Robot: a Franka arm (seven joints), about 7 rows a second.
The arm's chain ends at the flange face. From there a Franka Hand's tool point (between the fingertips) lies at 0.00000 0.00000 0.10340 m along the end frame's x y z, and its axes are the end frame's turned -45 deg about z.
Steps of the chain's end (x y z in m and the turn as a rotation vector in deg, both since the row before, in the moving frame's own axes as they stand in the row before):
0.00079 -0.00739 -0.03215 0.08 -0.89 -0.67
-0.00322 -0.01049 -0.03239 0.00 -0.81 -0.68
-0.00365 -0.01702 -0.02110 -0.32 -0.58 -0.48
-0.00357 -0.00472 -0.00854 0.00 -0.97 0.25
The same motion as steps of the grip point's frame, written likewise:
0.00474 -0.00590 -0.03216 0.69 -0.57 -0.67
0.00410 -0.01072 -0.03240 0.57 -0.57 -0.68
0.00830 -0.01494 -0.02111 0.18 -0.64 -0.48
-0.00042 -0.00710 -0.00855 0.69 -0.69 0.25

